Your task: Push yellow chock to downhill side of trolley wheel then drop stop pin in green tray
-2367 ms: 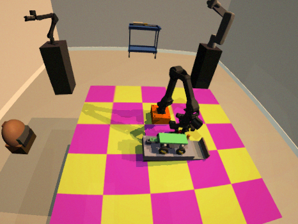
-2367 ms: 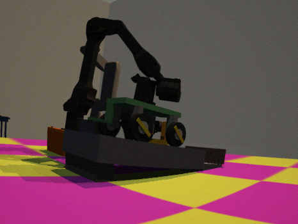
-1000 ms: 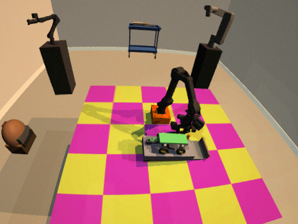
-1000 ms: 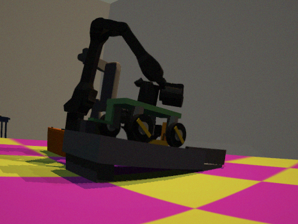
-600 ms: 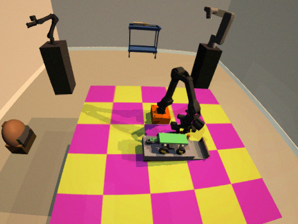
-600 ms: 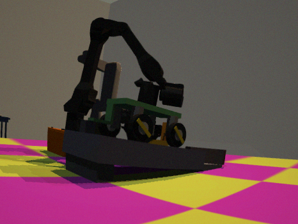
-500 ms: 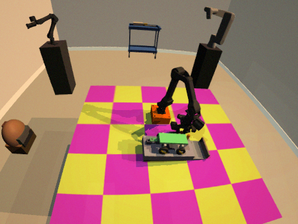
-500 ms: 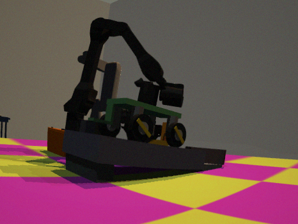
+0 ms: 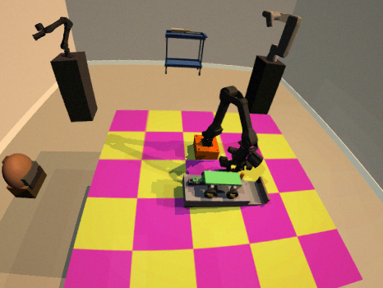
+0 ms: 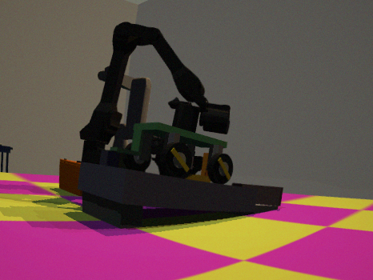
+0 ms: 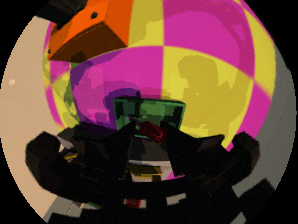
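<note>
The red-headed stop pin is 10 mm to the right of my gripper tip and 10 mm above it. From my gripper tip the other things lie so: dark ramp 120 mm ahead, 110 mm to the right, 20 mm above; then green tray 30 mm below; then yellow chock 80 mm ahead, 50 mm above.
</note>
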